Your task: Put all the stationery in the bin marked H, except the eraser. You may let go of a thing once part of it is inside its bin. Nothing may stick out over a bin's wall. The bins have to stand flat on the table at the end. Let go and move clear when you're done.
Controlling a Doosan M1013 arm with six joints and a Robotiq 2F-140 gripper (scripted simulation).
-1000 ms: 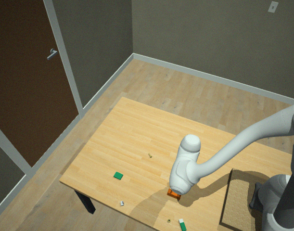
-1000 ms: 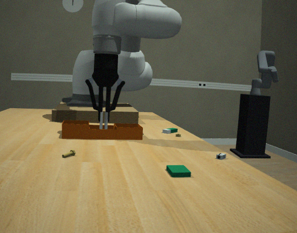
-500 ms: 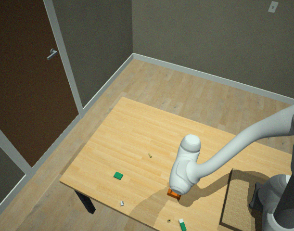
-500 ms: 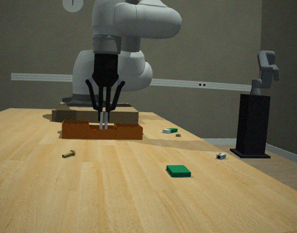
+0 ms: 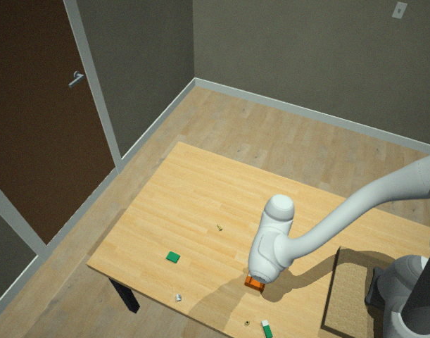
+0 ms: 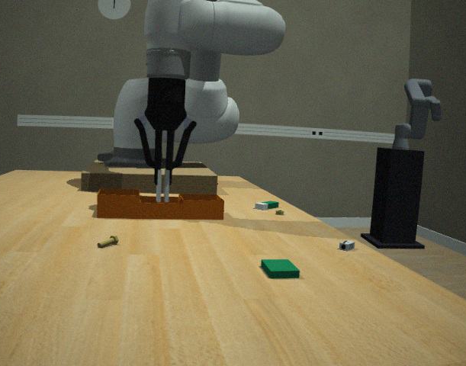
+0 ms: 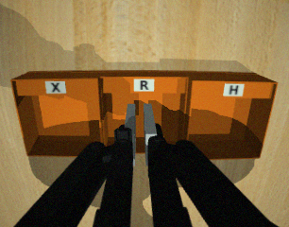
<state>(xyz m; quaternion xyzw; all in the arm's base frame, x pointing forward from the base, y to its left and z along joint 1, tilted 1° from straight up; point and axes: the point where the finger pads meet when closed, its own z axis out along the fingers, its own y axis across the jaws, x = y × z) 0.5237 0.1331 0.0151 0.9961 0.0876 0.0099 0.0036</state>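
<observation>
Right now the orange three-compartment bin is 40 mm below my hand. Round my hand: white eraser (140 mm behind, 230 mm to the left, 60 mm below); brass bolt (250 mm ahead, 50 mm to the right, 60 mm below); small nut (60 mm behind, 260 mm to the left, 60 mm below).
</observation>
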